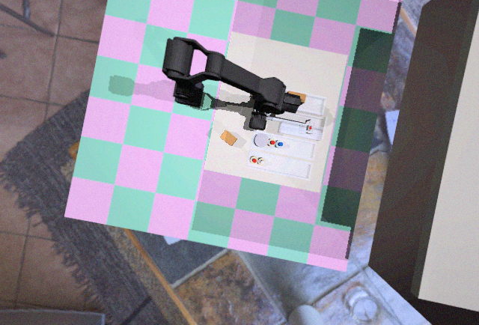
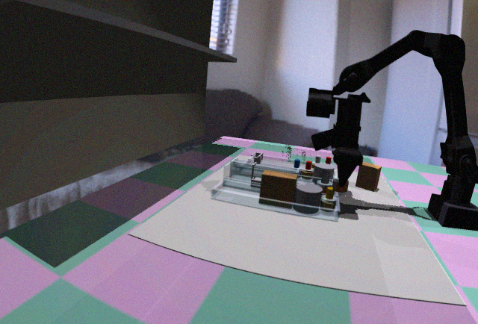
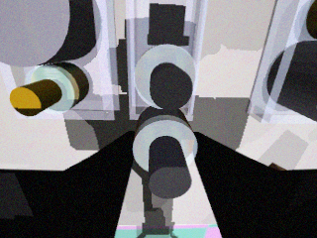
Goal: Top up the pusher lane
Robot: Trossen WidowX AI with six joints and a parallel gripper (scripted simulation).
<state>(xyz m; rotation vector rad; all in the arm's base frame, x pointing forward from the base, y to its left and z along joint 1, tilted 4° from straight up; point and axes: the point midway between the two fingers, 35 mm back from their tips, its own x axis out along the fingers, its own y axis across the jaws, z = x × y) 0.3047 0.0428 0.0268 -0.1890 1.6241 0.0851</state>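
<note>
Right now my gripper tip is 18 cm short of the clear sprung lane, 1 cm to the right of it and 3 cm above it. From my gripper tip the other things lie so: pusher plate 15 cm ahead.
</note>
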